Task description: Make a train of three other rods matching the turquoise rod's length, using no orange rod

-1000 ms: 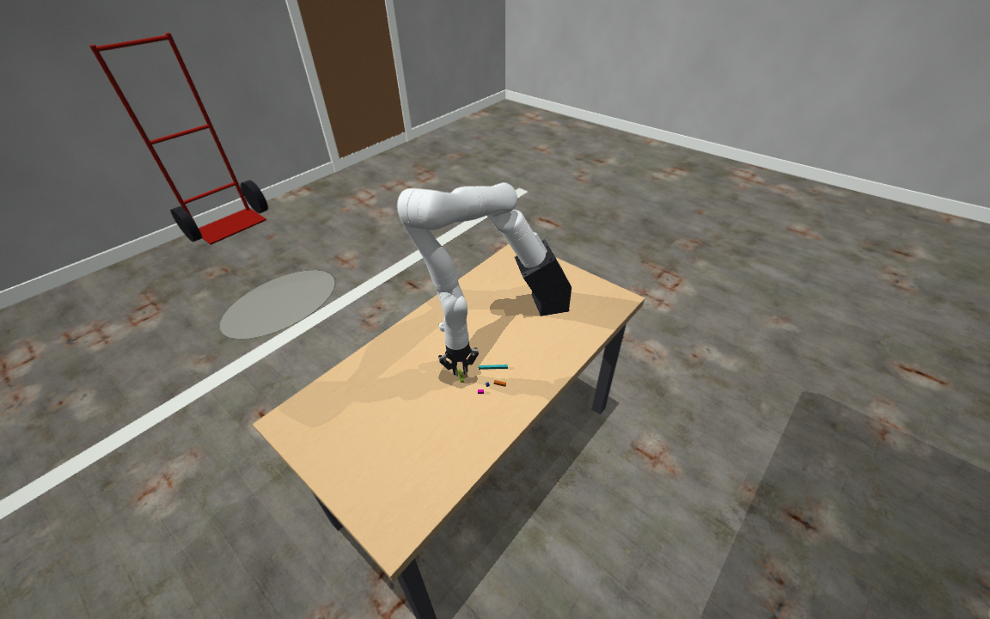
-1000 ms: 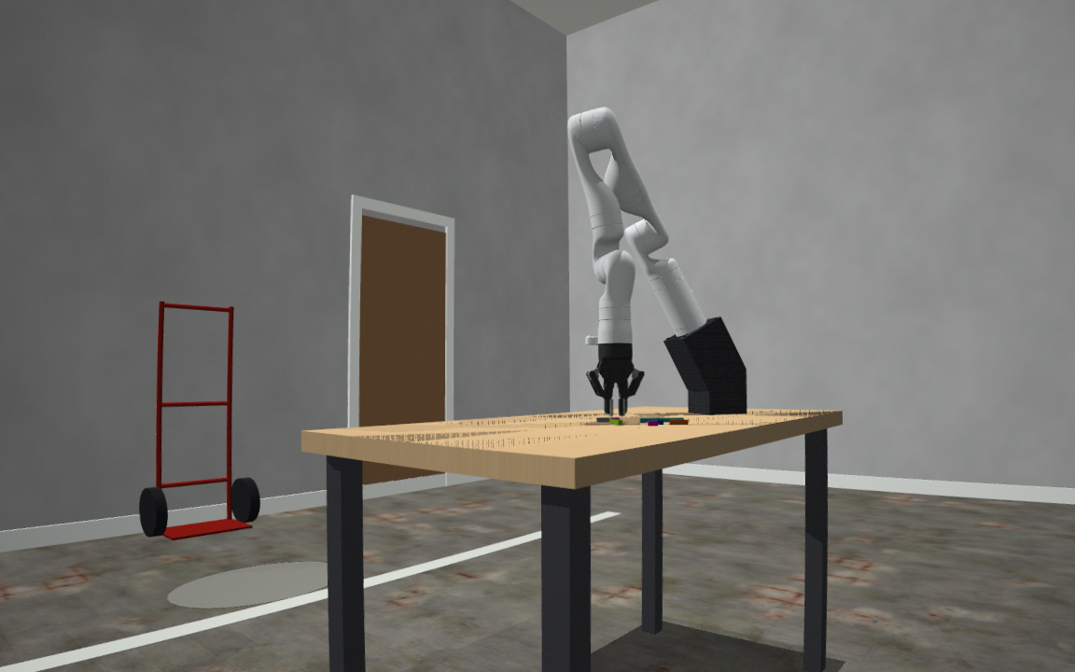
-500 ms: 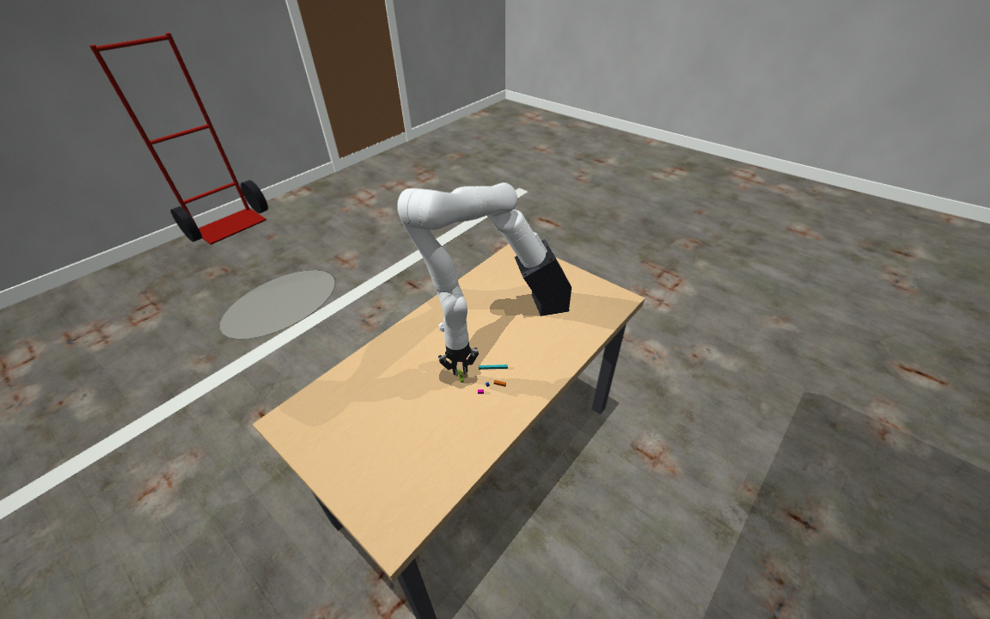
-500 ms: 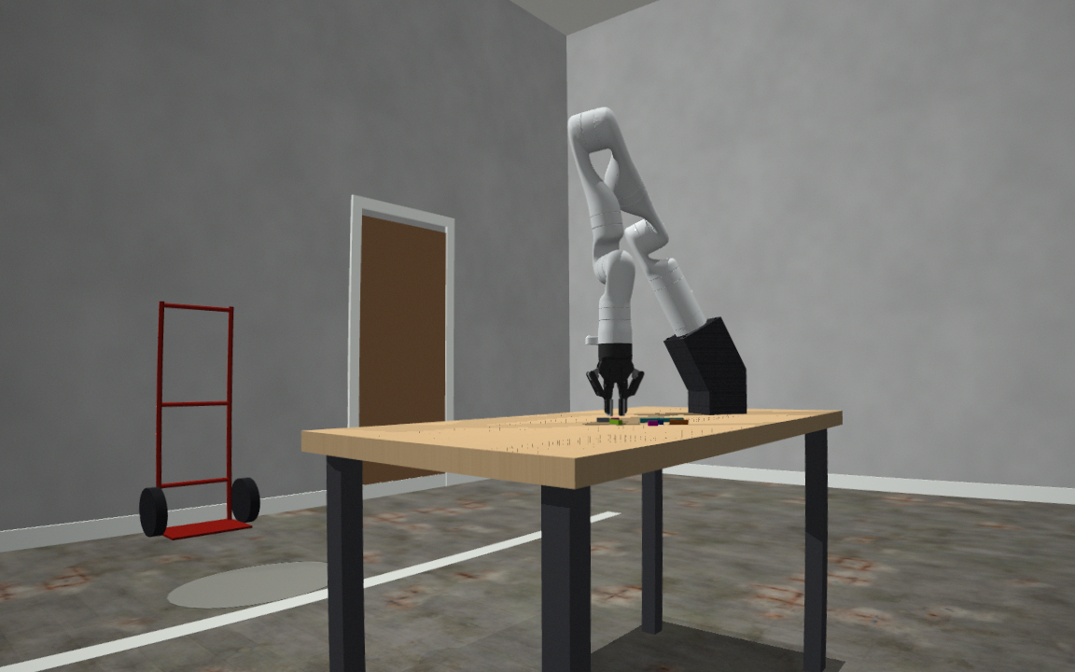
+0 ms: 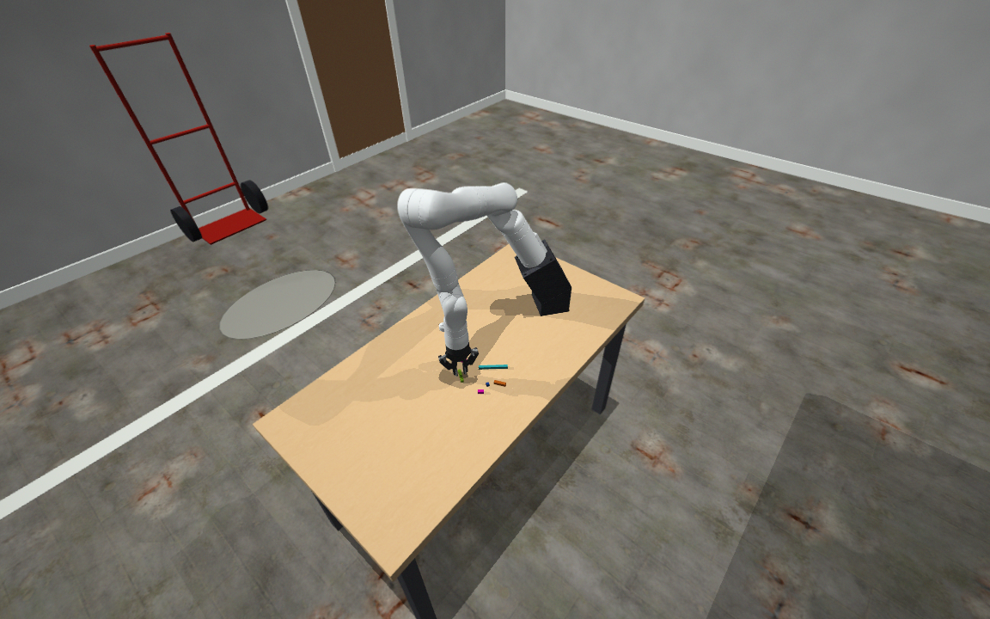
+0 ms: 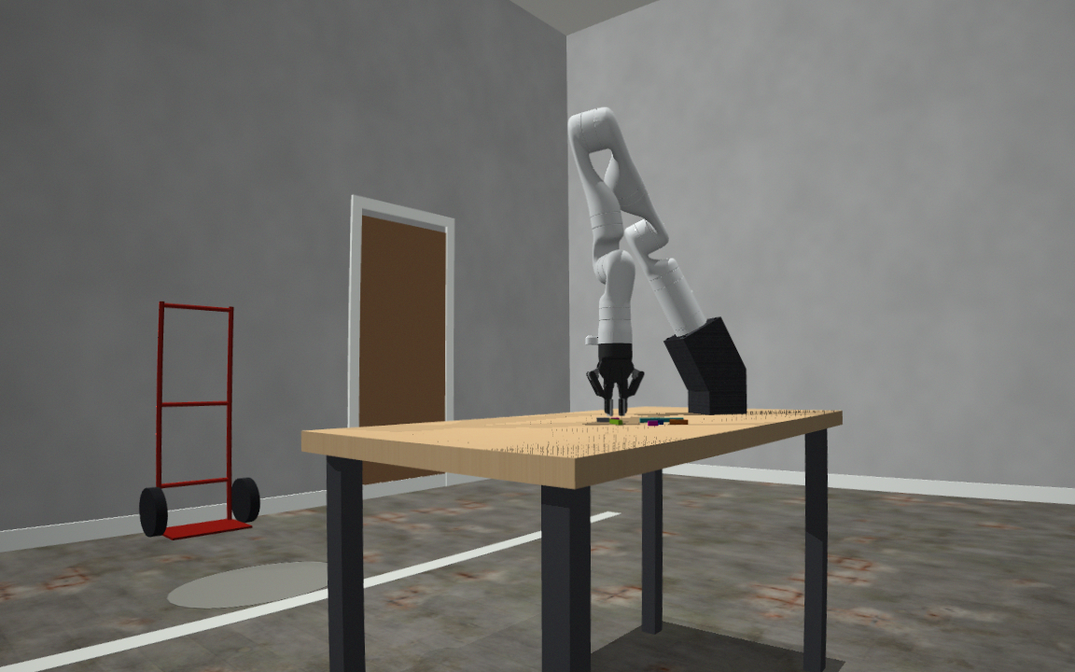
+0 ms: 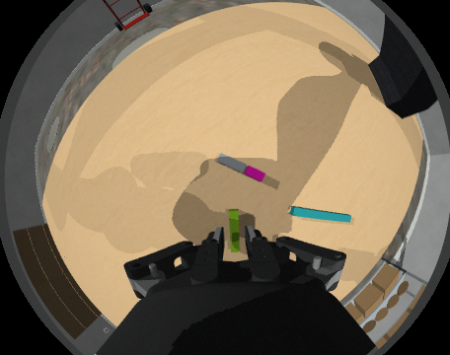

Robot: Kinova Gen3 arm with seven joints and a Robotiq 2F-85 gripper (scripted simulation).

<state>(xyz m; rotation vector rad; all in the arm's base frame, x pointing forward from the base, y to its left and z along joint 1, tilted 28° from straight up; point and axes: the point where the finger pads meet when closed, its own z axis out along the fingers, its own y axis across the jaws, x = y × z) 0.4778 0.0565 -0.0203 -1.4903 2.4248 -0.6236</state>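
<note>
My gripper is now 3 cm above the lime rod. The rest, counted from my hand: grey rod (4 cm behind, 7 cm to the right, 3 cm below); then turquoise rod (10 cm behind, 5 cm to the left, 3 cm below); then blue rod (4 cm behind, 9 cm to the left, 3 cm below).
</note>
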